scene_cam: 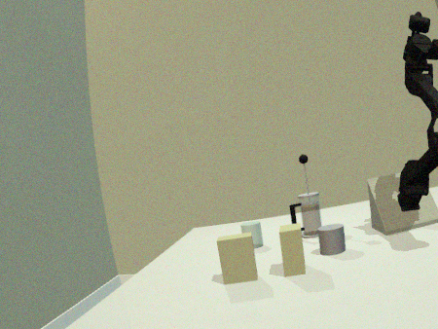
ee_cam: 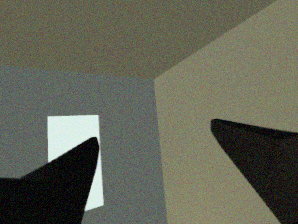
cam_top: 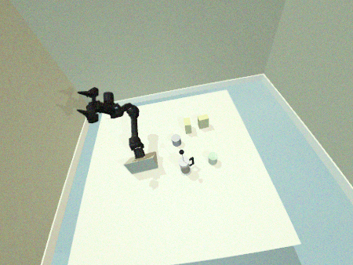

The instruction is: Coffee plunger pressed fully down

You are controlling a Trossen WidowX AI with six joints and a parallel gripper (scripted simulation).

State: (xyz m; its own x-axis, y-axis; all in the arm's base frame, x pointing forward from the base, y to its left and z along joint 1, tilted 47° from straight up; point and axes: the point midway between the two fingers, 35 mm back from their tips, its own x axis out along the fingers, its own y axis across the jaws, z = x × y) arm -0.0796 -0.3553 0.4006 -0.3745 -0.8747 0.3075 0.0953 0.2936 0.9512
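The glass coffee press lies 50 cm below my gripper tip, 46 cm ahead of it and 16 cm to the right of it. Round my gripper tip: pale green cylinder 65 cm ahead, 59 cm below, 13 cm to the right.
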